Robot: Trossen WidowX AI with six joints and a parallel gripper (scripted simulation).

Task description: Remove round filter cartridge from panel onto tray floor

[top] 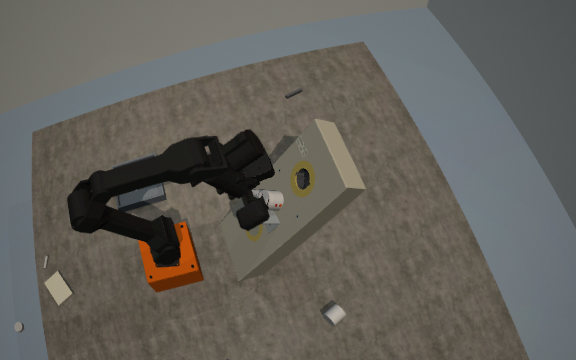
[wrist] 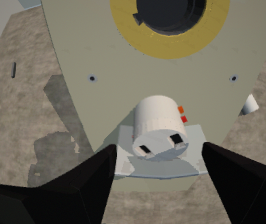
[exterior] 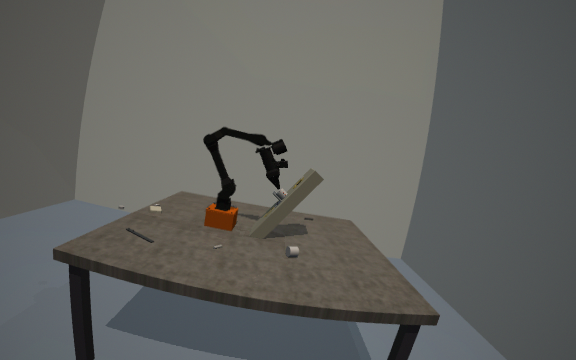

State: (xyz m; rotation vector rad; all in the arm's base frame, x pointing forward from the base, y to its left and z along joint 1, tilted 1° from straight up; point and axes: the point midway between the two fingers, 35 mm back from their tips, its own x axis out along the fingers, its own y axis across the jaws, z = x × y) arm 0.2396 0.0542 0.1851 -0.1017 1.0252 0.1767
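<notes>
Now: gripper tip 2 cm above the white round filter cartridge and 1 cm short of it. Also, from my gripper tip: grey bracket 6 cm below, 1 cm to the right; then dark bar 49 cm to the left, 24 cm below, 15 cm ahead; then grey-blue square tray 36 cm behind, 23 cm below, 21 cm to the left.
</notes>
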